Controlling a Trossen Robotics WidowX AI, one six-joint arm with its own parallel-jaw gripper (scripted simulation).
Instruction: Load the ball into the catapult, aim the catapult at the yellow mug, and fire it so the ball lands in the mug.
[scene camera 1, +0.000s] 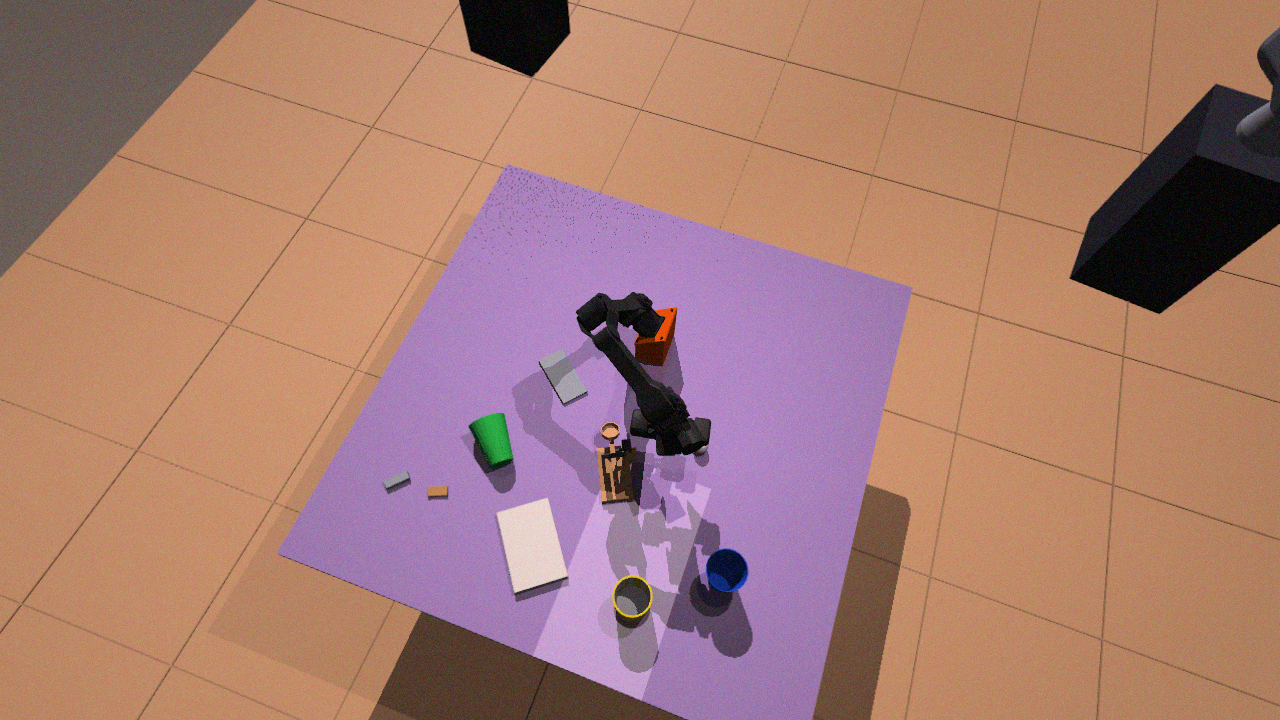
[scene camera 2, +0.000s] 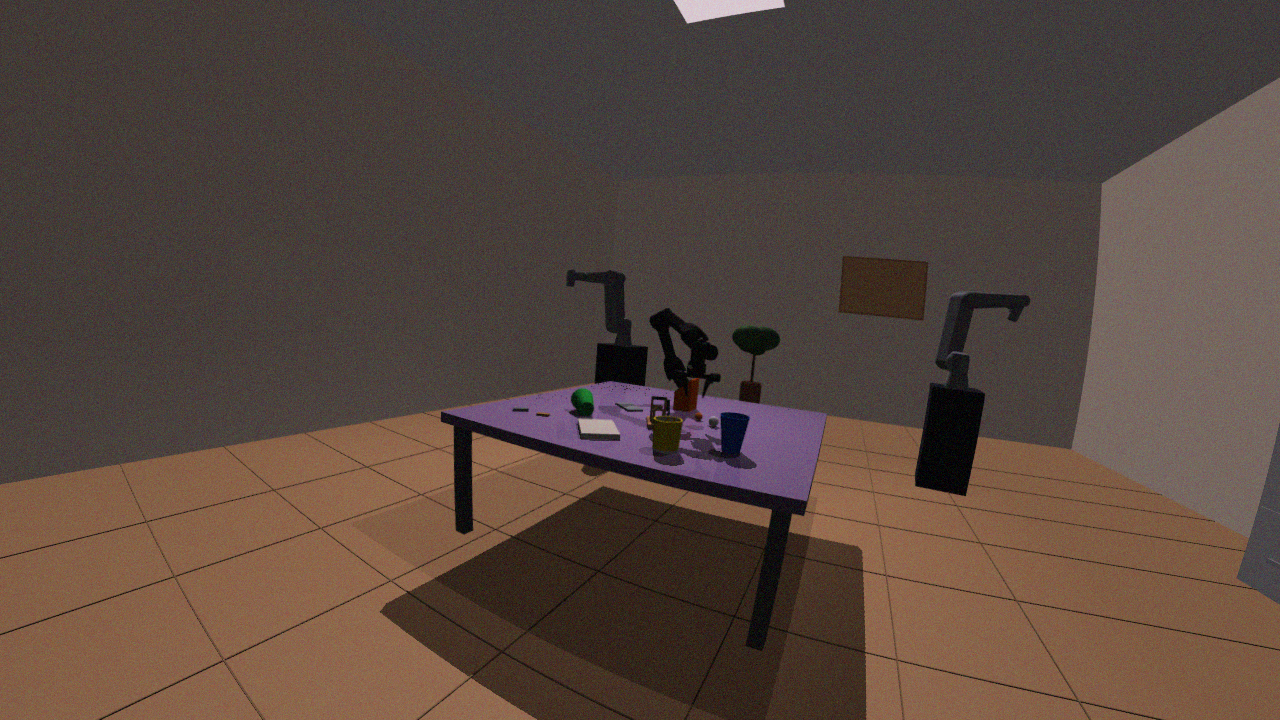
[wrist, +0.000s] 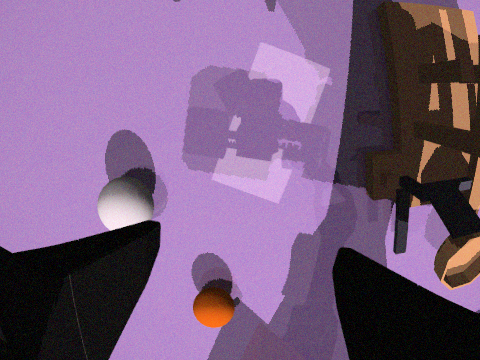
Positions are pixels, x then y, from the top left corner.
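My gripper (scene camera 1: 669, 440) is 1.80 m from the lens. There's a white slab (scene camera 1: 534, 556) that's 1.83 m from the lens, and a blue mug (scene camera 1: 726, 570) at 1.85 m from the lens. I can see a green cup (scene camera 1: 491, 433) as well, and that one's 1.87 m from the lens.
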